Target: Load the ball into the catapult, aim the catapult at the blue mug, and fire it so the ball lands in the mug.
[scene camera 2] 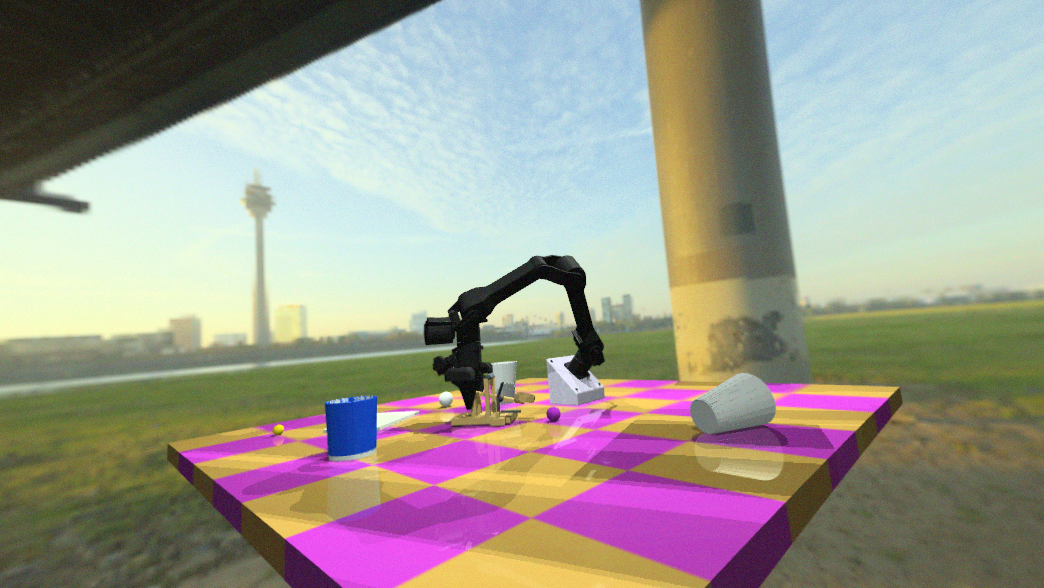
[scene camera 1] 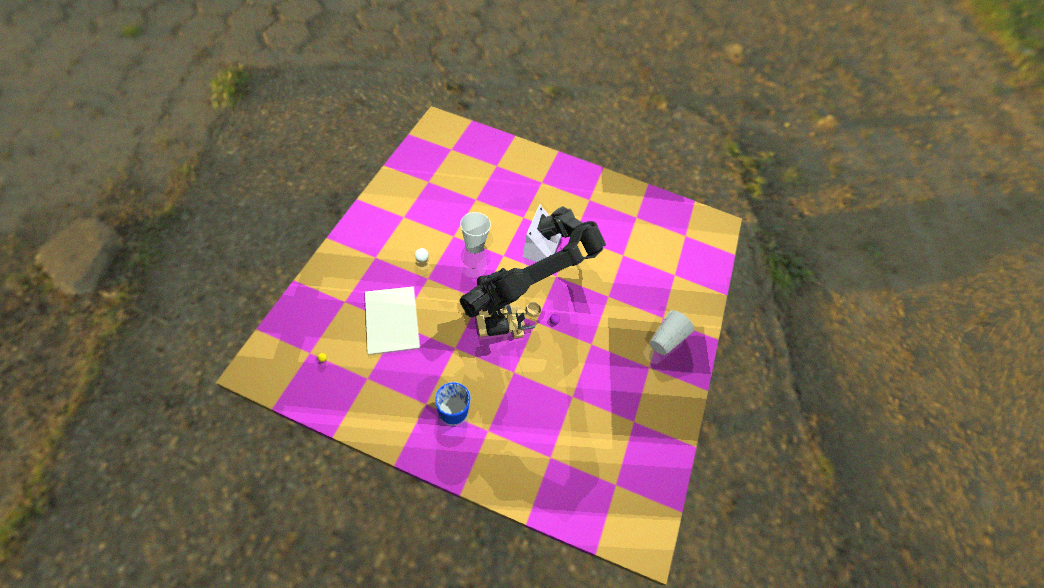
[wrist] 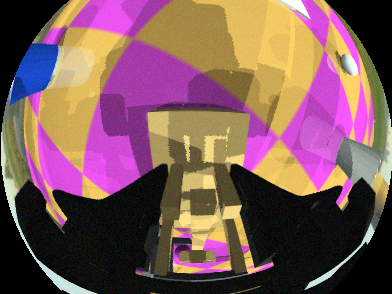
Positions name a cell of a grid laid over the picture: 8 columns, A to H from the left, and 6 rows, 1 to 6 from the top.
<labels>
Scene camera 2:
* gripper: D5
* wooden catapult: D5
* blue mug: C5
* white cup: D4
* white cup: F5
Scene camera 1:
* gripper: D4
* wooden catapult: D4
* white cup: D3
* white slab: D4
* white cup: F4
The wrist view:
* gripper: E4
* wooden catapult: E3
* white cup: H4
</labels>
